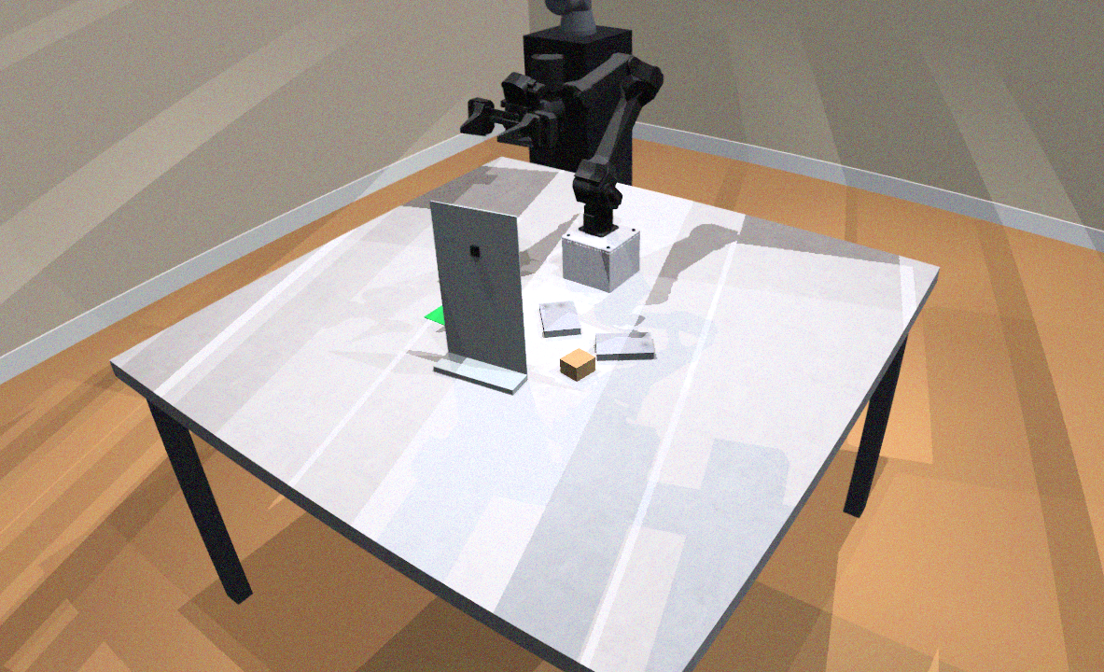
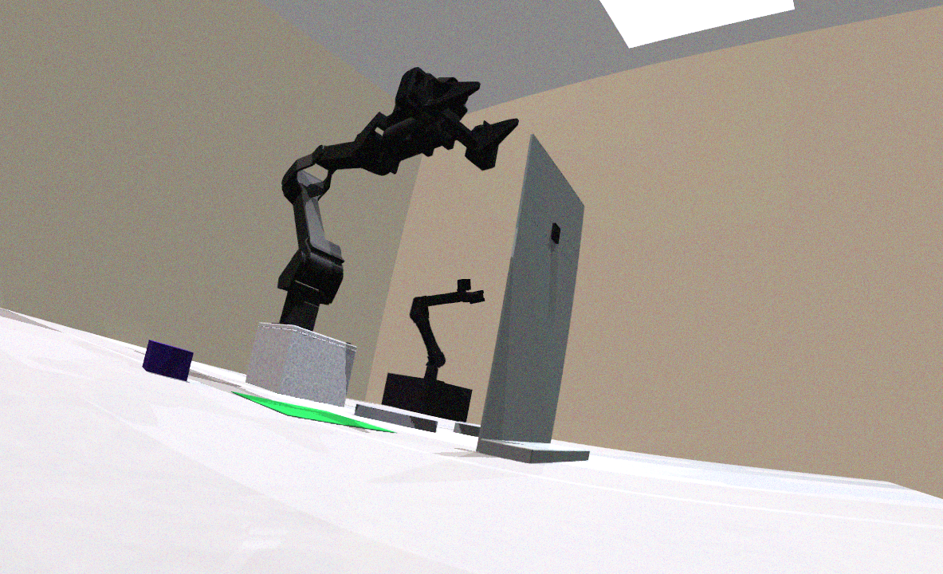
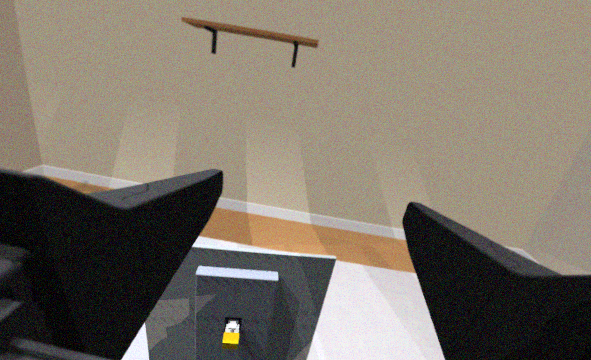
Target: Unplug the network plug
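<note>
My gripper tip is 170 mm above the yellow network plug, 60 mm short of it and 40 mm to the right of it. The rest, counted from my gripper tip: upright panel (270 mm below, 80 mm ahead, 50 mm to the left); thin pale tab (170 mm below, 70 mm ahead, 50 mm to the left); green marked square (410 mm below, 130 mm to the right, 40 mm behind).
</note>
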